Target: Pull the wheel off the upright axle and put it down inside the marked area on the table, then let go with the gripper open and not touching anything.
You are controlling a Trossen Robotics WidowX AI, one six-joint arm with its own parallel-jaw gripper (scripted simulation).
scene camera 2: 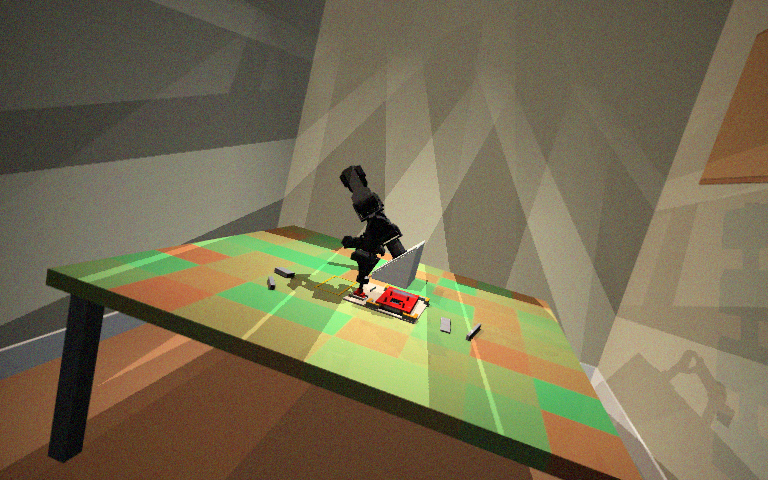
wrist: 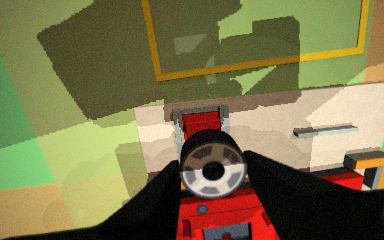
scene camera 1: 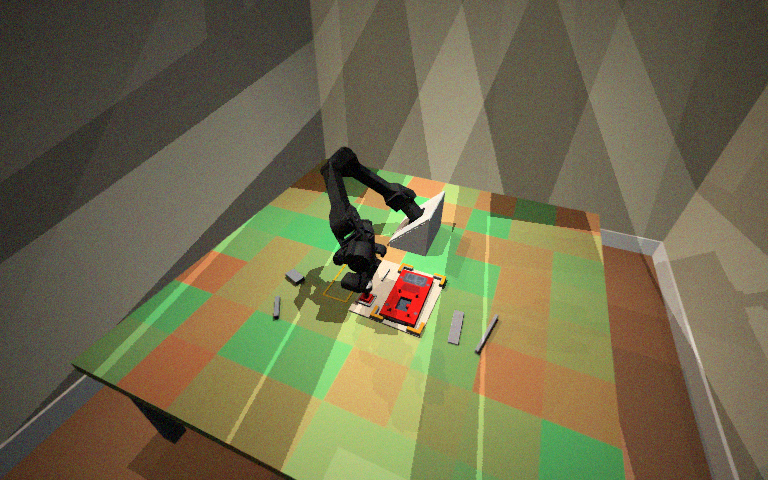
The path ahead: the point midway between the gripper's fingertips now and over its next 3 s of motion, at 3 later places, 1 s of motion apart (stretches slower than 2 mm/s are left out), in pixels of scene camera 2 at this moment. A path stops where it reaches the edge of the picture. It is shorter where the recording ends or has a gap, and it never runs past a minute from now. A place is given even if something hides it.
My gripper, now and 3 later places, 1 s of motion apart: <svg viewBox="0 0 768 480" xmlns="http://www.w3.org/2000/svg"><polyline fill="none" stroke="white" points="362,279 364,274 349,257 339,276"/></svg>
